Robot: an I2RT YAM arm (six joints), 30 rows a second.
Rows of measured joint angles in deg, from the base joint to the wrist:
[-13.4, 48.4, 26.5, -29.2, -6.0, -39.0]
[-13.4, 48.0, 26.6, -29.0, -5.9, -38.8]
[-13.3, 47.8, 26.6, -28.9, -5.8, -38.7]
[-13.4, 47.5, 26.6, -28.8, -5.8, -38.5]
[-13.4, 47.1, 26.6, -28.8, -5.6, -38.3]
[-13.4, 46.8, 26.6, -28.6, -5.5, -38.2]
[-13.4, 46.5, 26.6, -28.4, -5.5, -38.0]
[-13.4, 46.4, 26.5, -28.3, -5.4, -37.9]
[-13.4, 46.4, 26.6, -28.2, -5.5, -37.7]
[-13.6, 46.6, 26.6, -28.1, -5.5, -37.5]
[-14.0, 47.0, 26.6, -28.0, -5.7, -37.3]
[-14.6, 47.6, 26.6, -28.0, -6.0, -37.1]
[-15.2, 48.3, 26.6, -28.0, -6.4, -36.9]
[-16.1, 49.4, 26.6, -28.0, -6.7, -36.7]
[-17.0, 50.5, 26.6, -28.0, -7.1, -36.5]
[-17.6, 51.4, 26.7, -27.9, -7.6, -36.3]
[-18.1, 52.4, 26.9, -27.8, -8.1, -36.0]
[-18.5, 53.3, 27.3, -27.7, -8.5, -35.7]
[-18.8, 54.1, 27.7, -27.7, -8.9, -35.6]
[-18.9, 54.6, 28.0, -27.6, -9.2, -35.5]
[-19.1, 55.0, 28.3, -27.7, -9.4, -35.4]
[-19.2, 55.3, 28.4, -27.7, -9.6, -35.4]
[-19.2, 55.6, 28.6, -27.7, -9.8, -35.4]
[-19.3, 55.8, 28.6, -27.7, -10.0, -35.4]
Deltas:
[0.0, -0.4, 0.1, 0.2, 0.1, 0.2]
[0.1, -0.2, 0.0, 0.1, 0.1, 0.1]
[-0.1, -0.3, 0.0, 0.1, 0.0, 0.2]
[0.0, -0.4, 0.0, 0.0, 0.2, 0.2]
[0.0, -0.3, 0.0, 0.2, 0.1, 0.1]
[0.0, -0.3, 0.0, 0.2, 0.0, 0.2]
[0.0, -0.1, -0.1, 0.1, 0.1, 0.1]
[0.0, 0.0, 0.1, 0.1, -0.1, 0.2]
[-0.2, 0.2, 0.0, 0.1, 0.0, 0.2]
[-0.4, 0.4, 0.0, 0.1, -0.2, 0.2]
[-0.6, 0.6, 0.0, 0.0, -0.3, 0.2]
[-0.6, 0.7, 0.0, 0.0, -0.4, 0.2]
[-0.9, 1.1, 0.0, 0.0, -0.3, 0.2]
[-0.9, 1.1, 0.0, 0.0, -0.4, 0.2]
[-0.6, 0.9, 0.1, 0.1, -0.5, 0.2]
[-0.5, 1.0, 0.2, 0.1, -0.5, 0.3]
[-0.4, 0.9, 0.4, 0.1, -0.4, 0.3]
[-0.3, 0.8, 0.4, 0.0, -0.4, 0.1]
[-0.1, 0.5, 0.3, 0.1, -0.3, 0.1]
[-0.2, 0.4, 0.3, -0.1, -0.2, 0.1]
[-0.1, 0.3, 0.1, 0.0, -0.2, 0.0]
[0.0, 0.3, 0.2, 0.0, -0.2, 0.0]
[-0.1, 0.2, 0.0, 0.0, -0.2, 0.0]

